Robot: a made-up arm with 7 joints. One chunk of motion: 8 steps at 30 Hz.
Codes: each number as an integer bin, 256 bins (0 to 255) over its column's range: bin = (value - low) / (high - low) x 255, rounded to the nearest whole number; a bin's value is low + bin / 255 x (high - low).
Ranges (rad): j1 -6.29..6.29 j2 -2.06..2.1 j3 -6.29..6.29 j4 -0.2..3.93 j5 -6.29..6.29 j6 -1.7..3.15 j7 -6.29..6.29
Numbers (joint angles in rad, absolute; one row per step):
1: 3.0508 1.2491 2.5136 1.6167 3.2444 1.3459 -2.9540
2: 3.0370 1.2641 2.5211 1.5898 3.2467 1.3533 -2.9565
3: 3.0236 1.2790 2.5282 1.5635 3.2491 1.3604 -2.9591
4: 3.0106 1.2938 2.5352 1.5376 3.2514 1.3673 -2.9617
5: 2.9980 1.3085 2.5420 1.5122 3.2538 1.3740 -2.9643
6: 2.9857 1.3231 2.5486 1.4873 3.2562 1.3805 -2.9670
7: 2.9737 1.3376 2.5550 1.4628 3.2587 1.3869 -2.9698
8: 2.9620 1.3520 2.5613 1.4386 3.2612 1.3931 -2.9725
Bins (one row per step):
1: 189 203 178 112 193 160 68
2: 189 204 179 111 193 161 68
3: 189 205 179 109 193 161 68
4: 189 206 179 107 193 161 67
5: 188 206 179 106 193 162 67
6: 188 207 179 104 194 162 67
7: 188 208 179 103 194 162 67
8: 188 209 179 101 194 163 67

